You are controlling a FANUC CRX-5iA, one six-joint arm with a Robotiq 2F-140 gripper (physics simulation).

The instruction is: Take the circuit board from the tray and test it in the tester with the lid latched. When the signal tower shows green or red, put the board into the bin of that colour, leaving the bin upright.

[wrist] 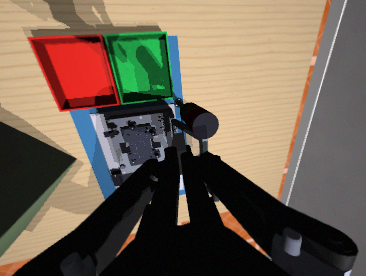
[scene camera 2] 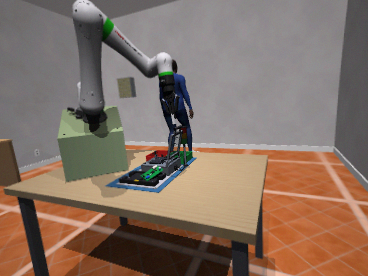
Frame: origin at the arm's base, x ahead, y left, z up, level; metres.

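Seen in the pictures: gripper, between the fingertips: (wrist: 179, 141) (scene camera 2: 174, 124); arm's base, origin of its link: (scene camera 2: 95, 118).
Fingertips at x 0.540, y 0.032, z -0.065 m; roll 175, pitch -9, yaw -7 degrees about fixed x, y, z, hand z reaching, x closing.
Observation:
Pixels of each thing's top centre, then the offset from my fingertips to it. "*": a spot on its surface instead. Level surfaces: height alone.
- black tray, a spot on its surface: (scene camera 2: 131, 178) * dy -0.257, dx -0.195, dz -0.258 m
- signal tower, a spot on its surface: (wrist: 201, 121) * dy +0.014, dx +0.043, dz -0.018 m
- red bin, centre of its top: (wrist: 79, 75) (scene camera 2: 160, 153) dy +0.136, dx -0.176, dz -0.229 m
- green bin, centre of its top: (wrist: 143, 70) (scene camera 2: 178, 154) dy +0.116, dx -0.027, dz -0.229 m
- blue mat, height of its surface: dz -0.274 m
- wooden table, height of its surface: dz -0.276 m
The green circuit board (scene camera 2: 152, 173) lies at the black tray (scene camera 2: 131, 178), at the front of the blue mat, and looks tilted; it does not show in the wrist view. The grey tester (scene camera 2: 172, 164) (wrist: 106, 142) has its lid (scene camera 2: 171, 145) standing raised, and its nest (wrist: 139, 145) shows no board. The signal tower (scene camera 2: 184, 136) (wrist: 201, 121) stands beside the tester; I cannot tell whether a lamp is lit. The red bin (scene camera 2: 157, 153) (wrist: 75, 70) and green bin (scene camera 2: 189, 156) (wrist: 137, 67) stand upright behind the tester. My gripper (scene camera 2: 175, 118) (wrist: 179, 141) is shut and empty, high above the tester.
The blue mat (scene camera 2: 164, 186) (wrist: 90, 142) lies on the wooden table (scene camera 2: 220, 190) (wrist: 250, 75). The green pedestal (scene camera 2: 95, 155) (wrist: 37, 200) bears the arm at the left of the table. A person in blue (scene camera 2: 183, 90) stands behind the table.

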